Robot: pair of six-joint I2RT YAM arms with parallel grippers.
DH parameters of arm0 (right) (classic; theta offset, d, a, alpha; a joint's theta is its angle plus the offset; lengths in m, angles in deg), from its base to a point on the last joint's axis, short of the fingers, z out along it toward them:
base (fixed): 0 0 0 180
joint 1: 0 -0.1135 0.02 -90
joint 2: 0 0 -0.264 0
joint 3: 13.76 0 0.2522 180
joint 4: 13.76 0 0.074 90
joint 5: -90 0 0 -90
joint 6: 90 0.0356 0 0
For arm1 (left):
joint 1: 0 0.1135 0.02 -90
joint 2: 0 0 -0.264 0
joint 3: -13.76 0 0.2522 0
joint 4: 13.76 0 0.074 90
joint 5: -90 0 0 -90
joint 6: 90 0.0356 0 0
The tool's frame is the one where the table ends.
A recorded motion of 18 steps. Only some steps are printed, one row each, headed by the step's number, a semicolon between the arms.
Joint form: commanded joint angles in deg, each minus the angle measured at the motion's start. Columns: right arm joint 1, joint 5, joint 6, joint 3, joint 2, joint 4; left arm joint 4, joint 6, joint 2, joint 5, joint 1, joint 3.
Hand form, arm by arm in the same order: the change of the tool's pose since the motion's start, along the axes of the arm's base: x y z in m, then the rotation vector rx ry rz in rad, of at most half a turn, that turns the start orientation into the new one. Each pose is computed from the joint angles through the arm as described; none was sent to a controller.
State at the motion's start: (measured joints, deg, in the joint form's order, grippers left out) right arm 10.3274 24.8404 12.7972 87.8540 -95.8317 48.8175; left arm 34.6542 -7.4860 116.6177 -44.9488 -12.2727 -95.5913
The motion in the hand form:
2: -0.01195 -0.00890 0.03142 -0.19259 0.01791 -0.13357; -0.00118 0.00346 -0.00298 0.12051 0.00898 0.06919
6: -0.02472 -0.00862 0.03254 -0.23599 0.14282 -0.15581; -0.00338 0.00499 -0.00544 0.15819 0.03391 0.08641
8: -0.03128 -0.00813 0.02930 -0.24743 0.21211 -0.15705; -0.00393 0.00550 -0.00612 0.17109 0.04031 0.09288
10: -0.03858 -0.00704 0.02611 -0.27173 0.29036 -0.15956; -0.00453 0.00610 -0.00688 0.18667 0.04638 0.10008
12: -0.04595 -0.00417 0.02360 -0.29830 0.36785 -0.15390; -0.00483 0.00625 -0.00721 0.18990 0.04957 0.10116
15: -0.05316 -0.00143 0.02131 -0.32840 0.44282 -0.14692; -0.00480 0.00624 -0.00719 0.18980 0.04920 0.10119
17: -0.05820 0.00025 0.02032 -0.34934 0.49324 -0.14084; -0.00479 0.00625 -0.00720 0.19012 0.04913 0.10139
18: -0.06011 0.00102 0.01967 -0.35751 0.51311 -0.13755; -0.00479 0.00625 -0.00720 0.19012 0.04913 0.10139
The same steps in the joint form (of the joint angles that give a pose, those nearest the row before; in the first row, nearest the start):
2: 0.52 -13.14 -0.20 5.64 1.70 6.38; 2.56 0.35 -0.13 7.76 -0.06 -0.22
6: 0.48 -17.03 -0.20 7.50 1.70 14.86; 4.39 0.35 -0.13 9.81 -0.07 -0.20
8: 0.48 -18.25 -0.22 7.50 1.70 18.69; 4.90 0.33 -0.13 10.56 -0.07 -0.20
10: 0.31 -20.31 -0.22 7.50 1.68 22.91; 5.44 0.35 -0.13 11.45 -0.07 -0.19
12: -0.20 -22.36 -0.22 7.50 1.68 27.17; 5.64 0.35 -0.13 11.61 -0.07 -0.18
15: -0.72 -24.52 -0.20 7.39 1.68 31.19; 5.62 0.35 -0.13 11.61 -0.07 -0.18
17: -1.05 -25.97 -0.20 7.37 1.68 33.97; 5.62 0.35 -0.13 11.63 -0.07 -0.18
18: -1.20 -26.51 -0.20 7.28 1.68 34.99; 5.62 0.35 -0.13 11.63 -0.07 -0.18

